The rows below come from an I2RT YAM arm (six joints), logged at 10 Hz.
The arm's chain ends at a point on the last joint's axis. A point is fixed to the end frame.
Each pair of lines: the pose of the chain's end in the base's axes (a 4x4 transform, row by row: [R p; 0 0 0 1], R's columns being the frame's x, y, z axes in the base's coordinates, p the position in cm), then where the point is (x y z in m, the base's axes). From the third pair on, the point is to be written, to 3 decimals.
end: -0.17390, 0.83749, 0.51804, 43.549; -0.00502, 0.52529, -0.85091, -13.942; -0.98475, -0.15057, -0.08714, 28.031; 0, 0, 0, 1
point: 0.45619 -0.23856 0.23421
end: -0.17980, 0.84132, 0.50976, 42.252; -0.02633, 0.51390, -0.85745, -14.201; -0.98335, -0.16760, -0.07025, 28.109; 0, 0, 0, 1
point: 0.44204 -0.24238 0.23719
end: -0.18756, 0.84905, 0.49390, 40.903; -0.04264, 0.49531, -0.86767, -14.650; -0.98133, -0.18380, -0.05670, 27.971; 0, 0, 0, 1
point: 0.426 -0.248 0.238
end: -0.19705, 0.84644, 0.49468, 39.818; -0.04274, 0.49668, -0.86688, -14.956; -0.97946, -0.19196, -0.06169, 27.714; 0, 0, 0, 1
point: 0.415 -0.251 0.235
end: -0.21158, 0.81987, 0.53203, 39.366; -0.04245, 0.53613, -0.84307, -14.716; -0.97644, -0.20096, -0.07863, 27.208; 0, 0, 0, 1
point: 0.415 -0.247 0.229
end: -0.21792, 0.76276, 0.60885, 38.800; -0.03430, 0.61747, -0.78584, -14.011; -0.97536, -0.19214, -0.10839, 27.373; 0, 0, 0, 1
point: 0.418 -0.237 0.227
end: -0.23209, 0.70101, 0.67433, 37.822; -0.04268, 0.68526, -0.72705, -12.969; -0.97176, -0.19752, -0.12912, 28.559; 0, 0, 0, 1
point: 0.416 -0.223 0.237
